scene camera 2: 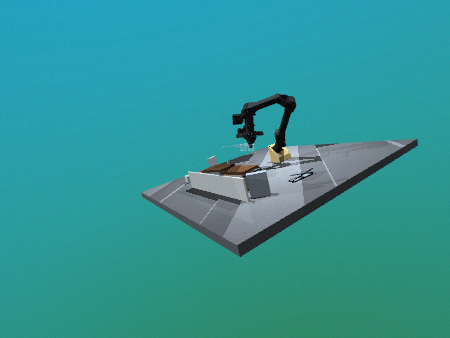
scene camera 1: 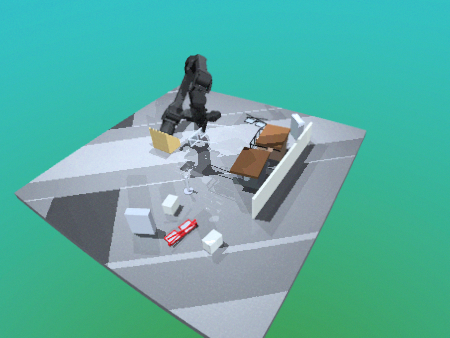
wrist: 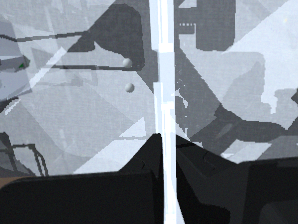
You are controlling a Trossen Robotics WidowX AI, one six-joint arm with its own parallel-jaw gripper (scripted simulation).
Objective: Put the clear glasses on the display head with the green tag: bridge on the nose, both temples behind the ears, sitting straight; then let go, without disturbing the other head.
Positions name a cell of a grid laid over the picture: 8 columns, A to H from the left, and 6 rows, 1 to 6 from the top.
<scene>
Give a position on a long white panel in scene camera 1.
E4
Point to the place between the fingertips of the gripper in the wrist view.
E4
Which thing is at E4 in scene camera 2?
A long white panel.
</scene>
